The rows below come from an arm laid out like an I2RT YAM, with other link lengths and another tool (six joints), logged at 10 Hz.
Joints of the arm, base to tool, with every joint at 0 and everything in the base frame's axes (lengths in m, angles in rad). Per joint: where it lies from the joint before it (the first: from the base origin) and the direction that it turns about. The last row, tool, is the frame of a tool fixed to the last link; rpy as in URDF.
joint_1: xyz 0 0 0.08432 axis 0 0 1
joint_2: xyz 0.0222 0.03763 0.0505 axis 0 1 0
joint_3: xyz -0.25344 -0.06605 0 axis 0 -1 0
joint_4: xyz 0.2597 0.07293 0.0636 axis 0 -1 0
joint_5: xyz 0.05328 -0.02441 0.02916 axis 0 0 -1
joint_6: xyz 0.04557 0 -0.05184 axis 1 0 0
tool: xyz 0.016 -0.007 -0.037 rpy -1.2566 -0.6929 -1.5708
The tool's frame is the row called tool.
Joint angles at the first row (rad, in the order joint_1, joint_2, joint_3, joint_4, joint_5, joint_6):
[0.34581, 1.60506, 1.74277, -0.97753, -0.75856, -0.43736]
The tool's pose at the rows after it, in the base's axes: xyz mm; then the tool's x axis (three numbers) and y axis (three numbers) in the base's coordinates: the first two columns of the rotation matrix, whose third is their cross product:
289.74 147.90 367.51 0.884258 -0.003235 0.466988 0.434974 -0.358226 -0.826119
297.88 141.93 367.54 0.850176 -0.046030 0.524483 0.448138 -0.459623 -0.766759
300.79 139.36 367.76 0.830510 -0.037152 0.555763 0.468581 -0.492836 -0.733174
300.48 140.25 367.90 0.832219 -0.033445 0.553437 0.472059 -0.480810 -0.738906
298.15 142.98 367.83 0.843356 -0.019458 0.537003 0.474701 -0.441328 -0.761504
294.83 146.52 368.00 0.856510 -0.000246 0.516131 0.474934 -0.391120 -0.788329
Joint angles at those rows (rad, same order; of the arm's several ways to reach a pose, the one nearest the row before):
[0.34581, 1.60507, 1.74317, -0.93557, -0.68265, -0.47703]
[0.34581, 1.60505, 1.74313, -0.90161, -0.55142, -0.47818]
[0.34580, 1.60505, 1.74314, -0.89514, -0.51023, -0.50679]
[0.34581, 1.60509, 1.74320, -0.89438, -0.52471, -0.50717]
[0.34618, 1.60508, 1.74279, -0.90124, -0.57432, -0.50680]
[0.34770, 1.60507, 1.74280, -0.91118, -0.63574, -0.50642]

